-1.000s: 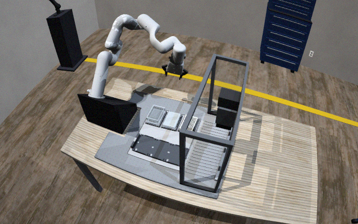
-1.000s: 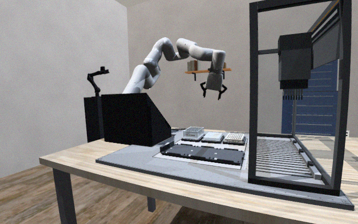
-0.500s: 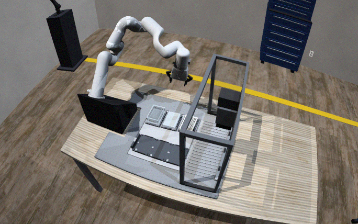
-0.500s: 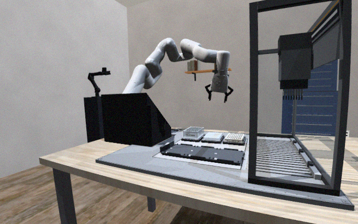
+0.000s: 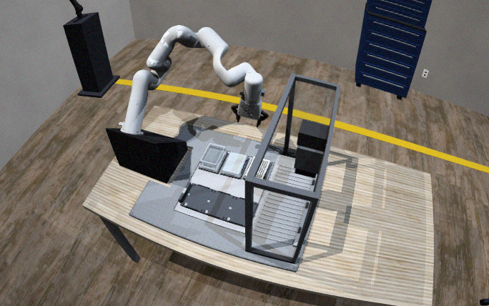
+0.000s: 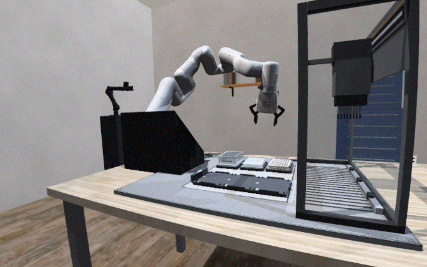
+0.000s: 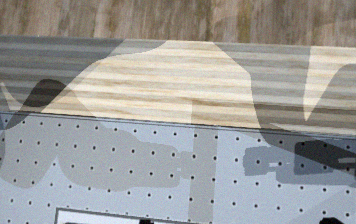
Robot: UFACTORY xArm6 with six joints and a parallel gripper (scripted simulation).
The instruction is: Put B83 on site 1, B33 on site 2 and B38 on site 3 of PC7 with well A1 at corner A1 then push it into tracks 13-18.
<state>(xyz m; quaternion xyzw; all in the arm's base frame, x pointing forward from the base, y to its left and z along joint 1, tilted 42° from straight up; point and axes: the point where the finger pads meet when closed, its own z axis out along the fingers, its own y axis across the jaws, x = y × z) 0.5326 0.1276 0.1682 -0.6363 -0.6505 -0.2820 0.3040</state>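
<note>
Right now the nest s3 is 19 cm below my hand, 12 cm to the right of it and 8 cm ahead of it. Also, from my hand: nest s2: 19 cm below, 12 cm to the right, 4 cm behind; then deep-well block B83: 16 cm below, 15 cm behind, 11 cm to the right; then dark carrier PC7: 36 cm to the right, 18 cm below, 4 cm behind.
</note>
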